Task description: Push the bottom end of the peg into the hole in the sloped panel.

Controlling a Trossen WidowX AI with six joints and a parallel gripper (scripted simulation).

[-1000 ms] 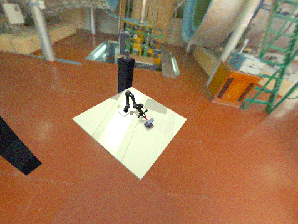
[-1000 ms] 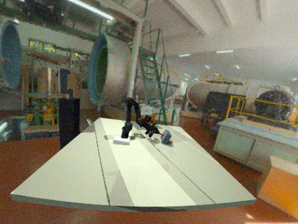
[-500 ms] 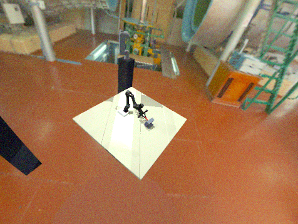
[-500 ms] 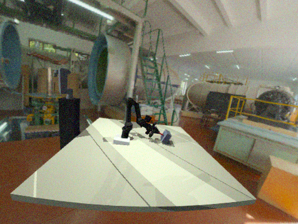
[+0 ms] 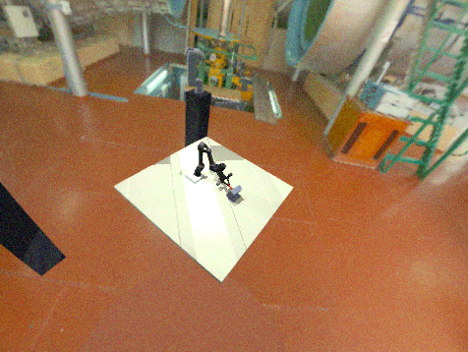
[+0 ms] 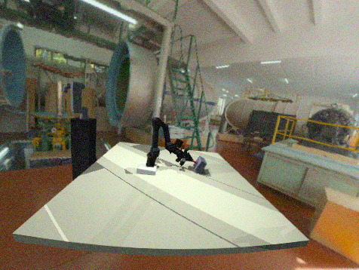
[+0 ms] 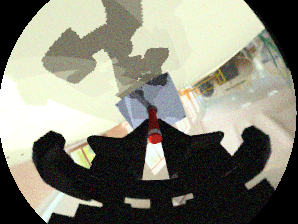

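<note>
Right now the sloped panel is 7 cm ahead of my gripper tip, 3 cm below it and 1 cm to the right of it. Round my gripper tip: red peg (1 cm behind, 1 cm above).
</note>
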